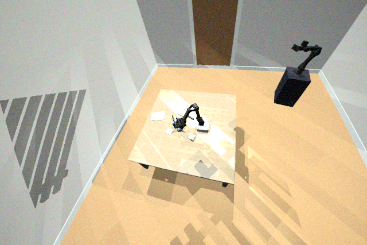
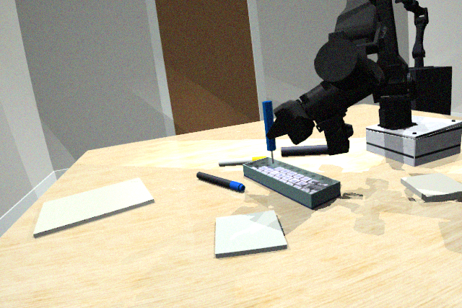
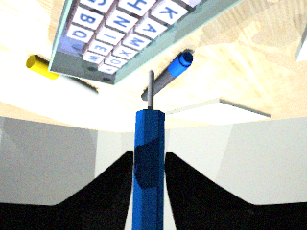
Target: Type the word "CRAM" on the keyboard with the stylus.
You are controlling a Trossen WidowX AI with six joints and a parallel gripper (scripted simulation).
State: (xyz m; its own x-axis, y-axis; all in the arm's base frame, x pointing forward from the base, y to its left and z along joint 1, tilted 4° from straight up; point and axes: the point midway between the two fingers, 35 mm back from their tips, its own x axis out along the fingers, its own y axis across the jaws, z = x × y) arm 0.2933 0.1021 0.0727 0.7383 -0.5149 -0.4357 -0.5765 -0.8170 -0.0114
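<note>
Now: gripper tip 90 mm above the keyboard and 20 mm past it. Round my gripper tip: stylus tip 50 mm below; blue stylus 10 mm below.
</note>
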